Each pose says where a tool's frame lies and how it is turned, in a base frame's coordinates. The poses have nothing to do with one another.
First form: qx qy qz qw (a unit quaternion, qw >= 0); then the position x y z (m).
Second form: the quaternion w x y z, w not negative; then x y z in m. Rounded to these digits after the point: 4 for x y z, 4 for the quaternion.
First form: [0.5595 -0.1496 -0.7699 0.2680 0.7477 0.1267 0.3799]
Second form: [0.2680 0.5595 -0.1496 -0.7699 0.7477 0.1267 0.3799]
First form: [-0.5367 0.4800 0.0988 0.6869 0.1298 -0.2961 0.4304]
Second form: [0.6869 -0.5367 0.4800 0.0988 0.1298 -0.2961 0.4304]
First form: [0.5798 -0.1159 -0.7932 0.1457 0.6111 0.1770 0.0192]
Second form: [0.1457 0.5798 -0.1159 -0.7932 0.6111 0.1770 0.0192]
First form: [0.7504 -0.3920 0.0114 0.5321 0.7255 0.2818 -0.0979]
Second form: [0.5321 0.7504 -0.3920 0.0114 0.7255 0.2818 -0.0979]
